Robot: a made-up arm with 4 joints.
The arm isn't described. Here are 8 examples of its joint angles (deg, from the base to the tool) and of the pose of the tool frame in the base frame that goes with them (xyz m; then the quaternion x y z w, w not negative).
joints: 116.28 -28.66 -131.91 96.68
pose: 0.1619 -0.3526 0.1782 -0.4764 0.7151 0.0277 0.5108
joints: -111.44 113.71 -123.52 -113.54
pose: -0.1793 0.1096 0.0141 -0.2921 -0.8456 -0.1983 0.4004
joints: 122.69 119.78 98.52 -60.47
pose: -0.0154 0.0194 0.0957 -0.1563 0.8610 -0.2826 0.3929
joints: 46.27 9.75 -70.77 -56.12
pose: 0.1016 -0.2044 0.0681 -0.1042 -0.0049 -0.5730 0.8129
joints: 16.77 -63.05 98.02 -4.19
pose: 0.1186 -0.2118 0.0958 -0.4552 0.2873 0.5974 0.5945
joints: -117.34 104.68 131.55 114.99
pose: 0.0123 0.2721 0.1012 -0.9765 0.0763 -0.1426 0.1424
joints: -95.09 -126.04 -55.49 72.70
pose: 0.3221 -0.2073 -0.0024 -0.2122 0.2735 0.3443 0.8727
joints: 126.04 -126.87 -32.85 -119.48
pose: -0.1728 -0.1353 0.1501 0.1128 -0.4595 0.8435 0.2544
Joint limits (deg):
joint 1: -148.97..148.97
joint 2: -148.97..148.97
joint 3: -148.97..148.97
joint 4: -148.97..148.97
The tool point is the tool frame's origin. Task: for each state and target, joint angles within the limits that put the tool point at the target. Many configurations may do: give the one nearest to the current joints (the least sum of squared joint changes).
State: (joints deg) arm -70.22 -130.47 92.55 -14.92
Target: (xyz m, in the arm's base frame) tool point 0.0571 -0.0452 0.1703
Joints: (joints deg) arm -35.43 -141.19 118.73 -70.67
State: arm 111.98 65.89 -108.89 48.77
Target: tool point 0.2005 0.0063 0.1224
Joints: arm 119.95 49.38 -113.86 17.76
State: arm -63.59 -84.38 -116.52 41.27
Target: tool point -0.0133 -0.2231 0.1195
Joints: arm -49.85 -64.96 -143.97 -5.25
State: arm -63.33 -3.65 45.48 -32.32
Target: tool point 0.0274 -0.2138 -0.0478
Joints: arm -60.45 -20.50 31.95 -27.39
